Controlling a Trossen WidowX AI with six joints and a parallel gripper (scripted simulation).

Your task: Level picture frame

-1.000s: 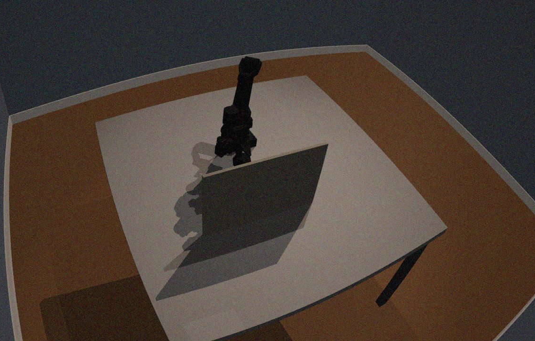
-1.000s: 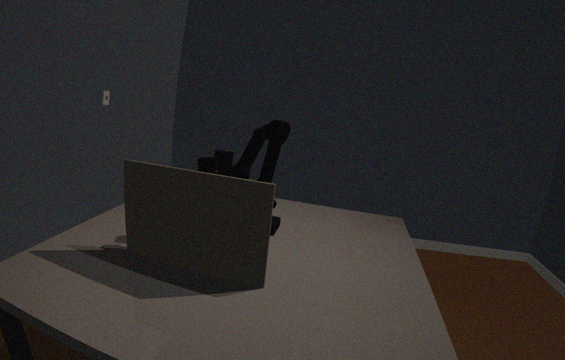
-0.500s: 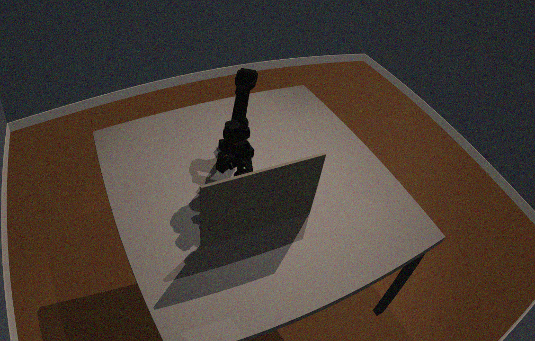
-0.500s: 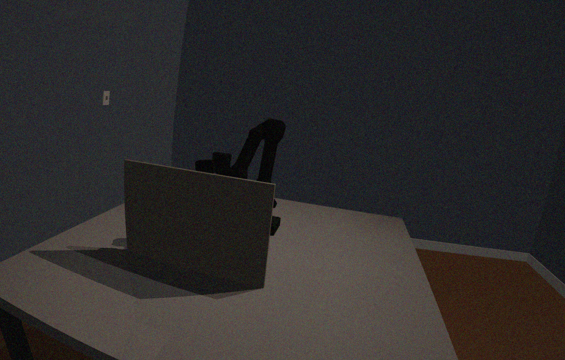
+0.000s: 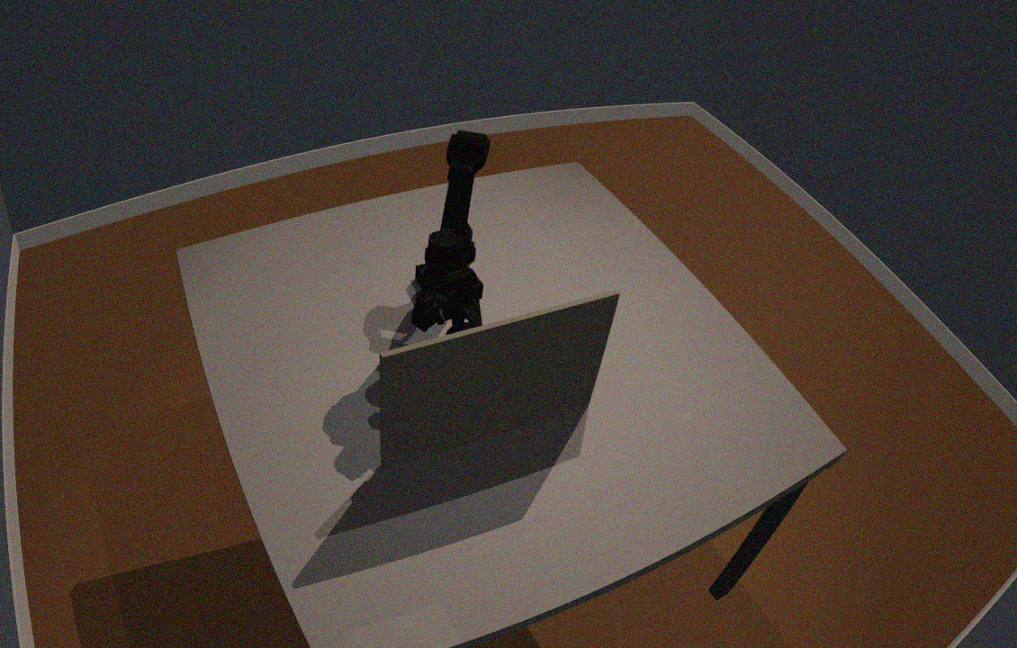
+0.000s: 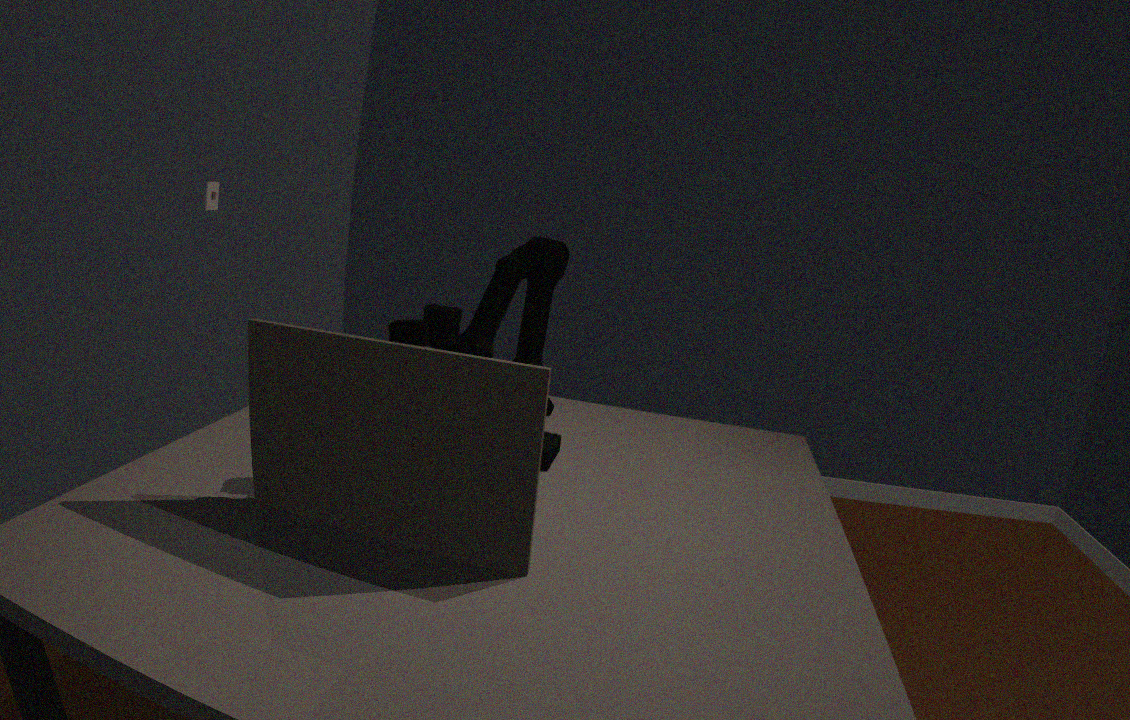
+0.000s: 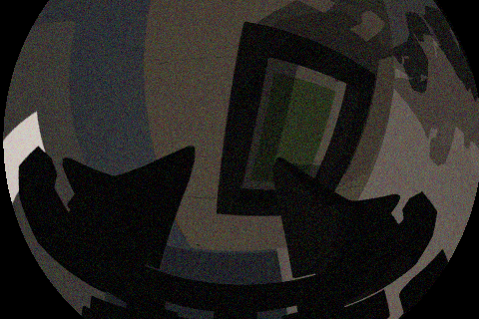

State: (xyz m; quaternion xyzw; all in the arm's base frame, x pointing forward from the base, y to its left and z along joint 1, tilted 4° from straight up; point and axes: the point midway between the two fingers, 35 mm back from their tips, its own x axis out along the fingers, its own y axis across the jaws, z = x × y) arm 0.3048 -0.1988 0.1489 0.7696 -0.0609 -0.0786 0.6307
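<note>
My gripper tip is 4 cm short of the dark picture frame and 6 cm above it. The rest, counted from my gripper tip: wall panel 5 cm ahead, 6 cm below.
</note>
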